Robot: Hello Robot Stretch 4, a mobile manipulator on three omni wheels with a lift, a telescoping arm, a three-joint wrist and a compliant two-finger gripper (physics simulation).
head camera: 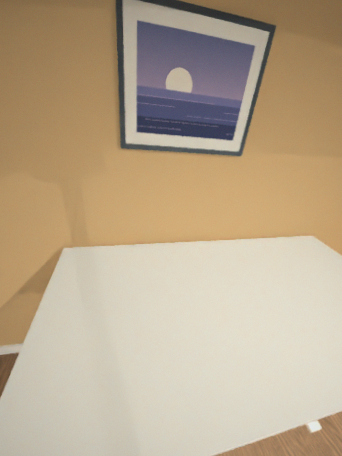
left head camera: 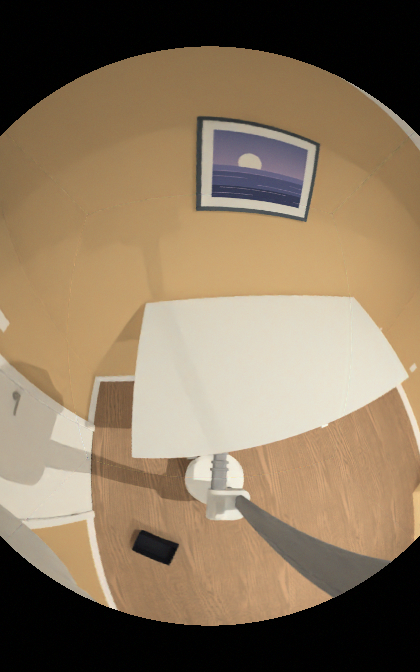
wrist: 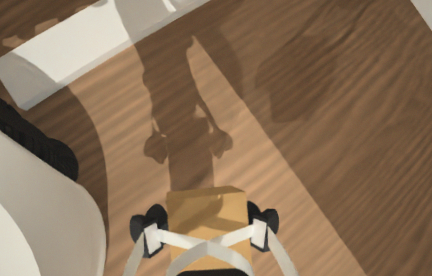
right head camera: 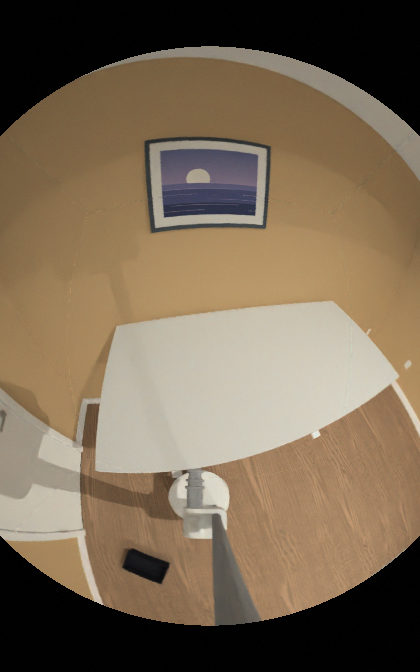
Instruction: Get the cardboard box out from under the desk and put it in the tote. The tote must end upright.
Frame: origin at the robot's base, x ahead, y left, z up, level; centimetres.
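Seen in the pictures: gripper, fingertip midpoint: (wrist: 202,219).
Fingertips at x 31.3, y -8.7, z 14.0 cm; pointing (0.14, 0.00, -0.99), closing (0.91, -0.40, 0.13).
Offsets run from my fingertips to a thing's top centre. Level surfaces: height alone.
The brown cardboard box @(dx -0.7, dy -1.7, dz +5.2 cm) (wrist: 207,210) is between the two black fingertips in the wrist view. My gripper (wrist: 202,219) is shut on it and holds it above the wood floor, with the shadow of both on the floor. The head views do not show the gripper or the box; the white desk @(dz +78.2 cm) (head camera: 175,340) (left head camera: 250,370) (right head camera: 225,390) hides that area. A small black box-shaped thing @(dx -101.9, dy +48.2, dz -6.8 cm) (left head camera: 155,547) (right head camera: 146,566), which looks like the tote, stands on the floor on the near left, apart from the desk. Its inside is too dark to make out.
My white round base (left head camera: 200,480) (right head camera: 175,495) is at the desk's near edge. In the wrist view, the white body with a black wheel (wrist: 62,157) is at the left and a white bar (wrist: 75,50) crosses the upper left. A white door (left head camera: 25,440) is at the left.
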